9 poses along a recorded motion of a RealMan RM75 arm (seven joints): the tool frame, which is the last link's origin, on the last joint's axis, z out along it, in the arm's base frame.
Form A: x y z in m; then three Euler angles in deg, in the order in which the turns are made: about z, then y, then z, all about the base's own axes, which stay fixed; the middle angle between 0 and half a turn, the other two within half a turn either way.
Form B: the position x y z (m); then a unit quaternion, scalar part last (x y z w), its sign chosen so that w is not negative. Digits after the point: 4 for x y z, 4 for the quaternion.
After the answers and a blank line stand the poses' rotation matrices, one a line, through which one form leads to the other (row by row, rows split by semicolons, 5 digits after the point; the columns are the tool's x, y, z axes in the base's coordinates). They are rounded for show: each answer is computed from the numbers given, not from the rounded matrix.
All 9 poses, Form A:
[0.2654, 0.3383, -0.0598, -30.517, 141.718, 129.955]
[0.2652, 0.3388, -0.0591, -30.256, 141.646, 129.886]
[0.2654, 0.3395, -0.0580, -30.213, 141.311, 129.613]
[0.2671, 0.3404, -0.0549, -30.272, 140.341, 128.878]
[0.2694, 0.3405, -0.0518, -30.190, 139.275, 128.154]
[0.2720, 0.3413, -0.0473, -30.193, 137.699, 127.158]
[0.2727, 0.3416, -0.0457, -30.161, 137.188, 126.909]
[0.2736, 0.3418, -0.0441, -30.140, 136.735, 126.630]
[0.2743, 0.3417, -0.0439, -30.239, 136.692, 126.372]
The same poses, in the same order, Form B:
[0.2654, 0.3383, -0.0598, -0.9310, 0.1602, 0.2501, 0.2120]
[0.2652, 0.3388, -0.0591, -0.9304, 0.1629, 0.2510, 0.2120]
[0.2654, 0.3395, -0.0580, -0.9290, 0.1653, 0.2526, 0.2142]
[0.2671, 0.3404, -0.0549, -0.9252, 0.1702, 0.2572, 0.2212]
[0.2694, 0.3405, -0.0518, -0.9208, 0.1761, 0.2625, 0.2284]
[0.2720, 0.3413, -0.0473, -0.9145, 0.1831, 0.2702, 0.2392]
[0.2727, 0.3416, -0.0457, -0.9124, 0.1851, 0.2728, 0.2424]
[0.2736, 0.3418, -0.0441, -0.9105, 0.1872, 0.2750, 0.2455]
[0.2743, 0.3417, -0.0439, -0.9101, 0.1884, 0.2745, 0.2466]

0.82352 -0.40439 -0.39785; -0.19227 -0.85878 0.47490; -0.53371 -0.31459 -0.78497
0.82100 -0.40942 -0.39791; -0.19665 -0.85710 0.47614; -0.53599 -0.31266 -0.78419
0.81774 -0.41528 -0.39856; -0.19878 -0.85358 0.48155; -0.54018 -0.31456 -0.78055
0.80976 -0.42874 -0.40059; -0.20119 -0.84420 0.49684; -0.55119 -0.32173 -0.76986
0.80011 -0.44426 -0.40306; -0.20444 -0.83366 0.51304; -0.56394 -0.32809 -0.75785
0.78694 -0.46418 -0.40652; -0.20572 -0.81852 0.53638; -0.58172 -0.33847 -0.73962
0.78265 -0.46999 -0.40813; -0.20542 -0.81395 0.54340; -0.58759 -0.34145 -0.73359
0.77868 -0.47585 -0.40892; -0.20579 -0.80940 0.55002; -0.59271 -0.34414 -0.72819
0.77831 -0.47830 -0.40677; -0.20754 -0.80740 0.55229; -0.59259 -0.34543 -0.72768

